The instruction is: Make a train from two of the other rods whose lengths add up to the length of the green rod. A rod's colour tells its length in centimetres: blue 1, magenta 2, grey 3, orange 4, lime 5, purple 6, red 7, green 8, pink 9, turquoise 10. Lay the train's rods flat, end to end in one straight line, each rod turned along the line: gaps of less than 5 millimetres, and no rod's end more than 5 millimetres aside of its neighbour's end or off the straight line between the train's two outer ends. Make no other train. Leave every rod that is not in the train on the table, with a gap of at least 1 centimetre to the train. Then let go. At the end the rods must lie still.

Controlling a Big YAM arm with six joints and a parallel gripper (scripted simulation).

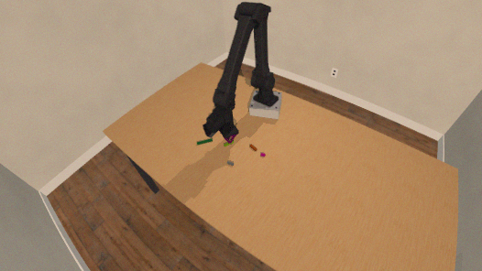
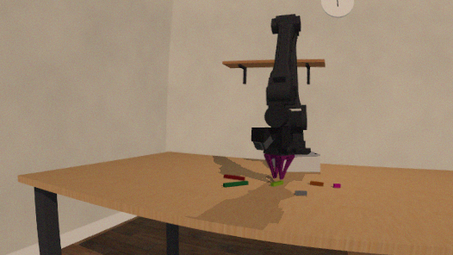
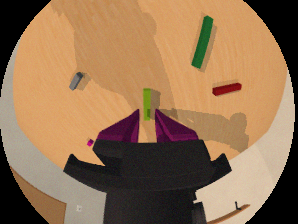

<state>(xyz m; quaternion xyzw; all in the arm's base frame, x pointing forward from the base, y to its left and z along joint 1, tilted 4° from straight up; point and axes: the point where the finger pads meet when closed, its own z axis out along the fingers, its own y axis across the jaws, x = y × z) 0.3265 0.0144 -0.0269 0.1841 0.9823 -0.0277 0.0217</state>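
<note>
The lime rod is 2 cm below my hand. Round my hand: green rod: 10 cm to the right, 7 cm ahead, 2 cm below; orange rod: 11 cm to the left, 5 cm behind, 2 cm below; grey rod: 9 cm ahead, 8 cm to the left, 2 cm below.
</note>
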